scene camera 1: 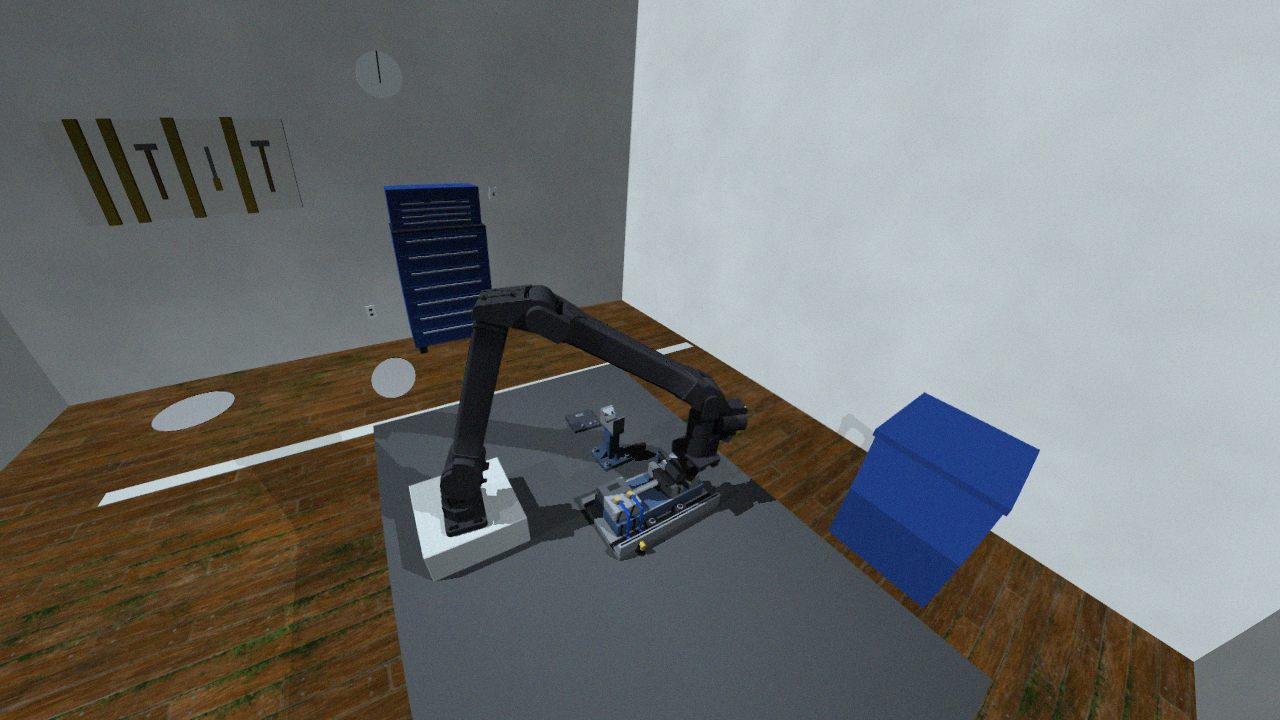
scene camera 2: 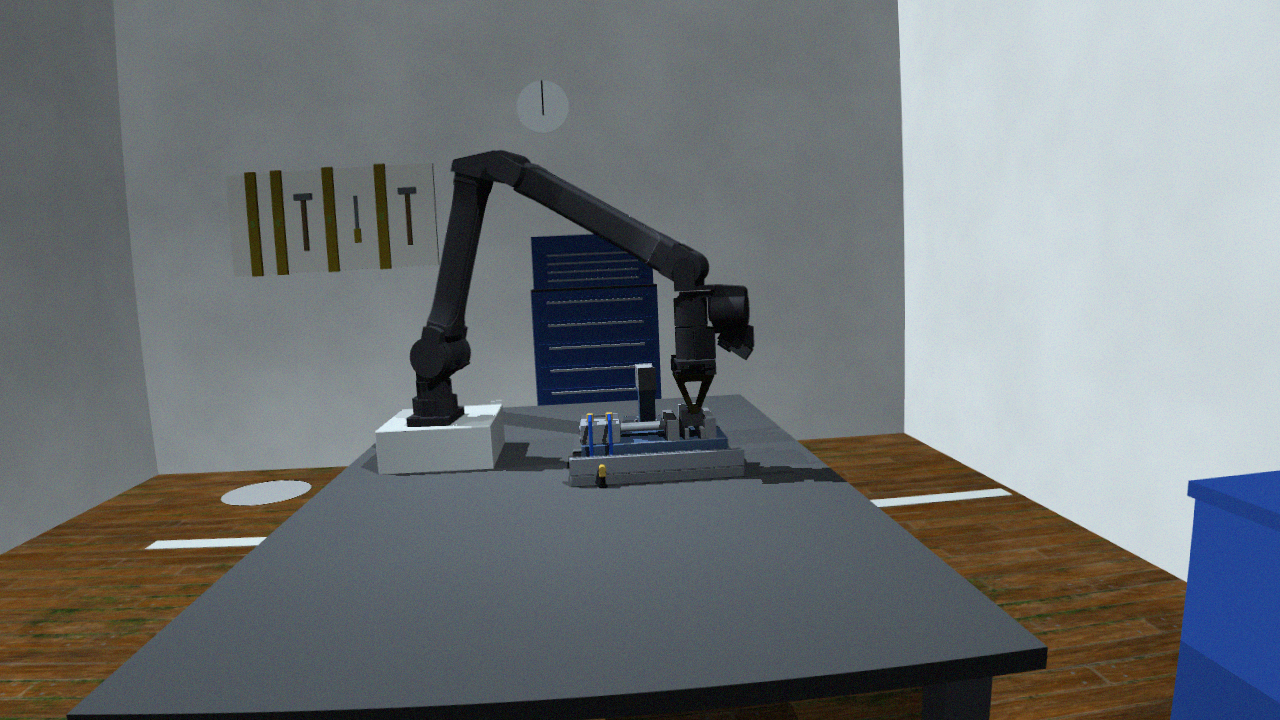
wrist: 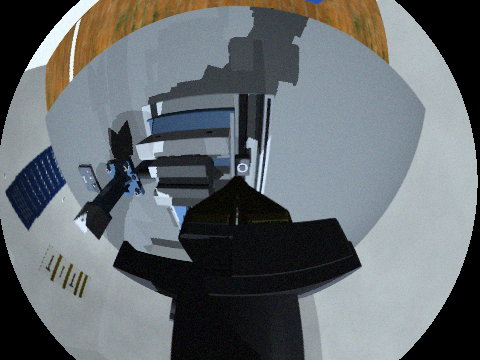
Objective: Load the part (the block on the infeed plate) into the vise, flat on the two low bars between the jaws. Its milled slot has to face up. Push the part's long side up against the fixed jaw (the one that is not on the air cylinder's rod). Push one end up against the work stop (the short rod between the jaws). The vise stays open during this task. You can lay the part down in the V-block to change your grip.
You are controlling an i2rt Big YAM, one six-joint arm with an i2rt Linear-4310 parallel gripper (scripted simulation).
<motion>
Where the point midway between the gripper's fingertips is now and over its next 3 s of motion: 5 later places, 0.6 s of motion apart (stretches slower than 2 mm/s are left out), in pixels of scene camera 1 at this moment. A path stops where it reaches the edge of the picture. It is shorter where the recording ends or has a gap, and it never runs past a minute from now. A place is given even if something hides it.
My gripper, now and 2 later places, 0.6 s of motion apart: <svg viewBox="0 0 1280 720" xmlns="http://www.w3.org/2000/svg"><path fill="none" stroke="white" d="M690 479L693 469L693 463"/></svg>
</motion>
